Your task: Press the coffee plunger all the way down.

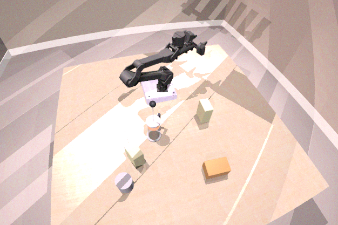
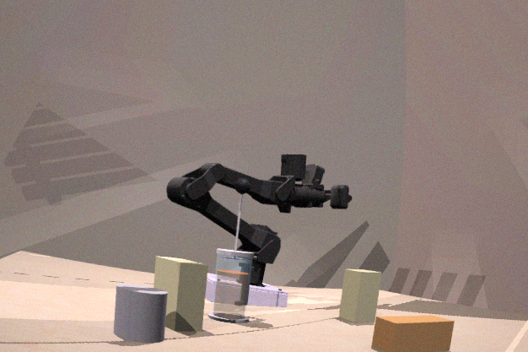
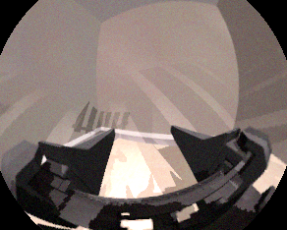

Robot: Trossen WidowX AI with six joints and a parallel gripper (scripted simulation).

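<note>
The coffee press is 43 cm ahead of my gripper tip, 30 cm to the right of it and 17 cm below it.
</note>
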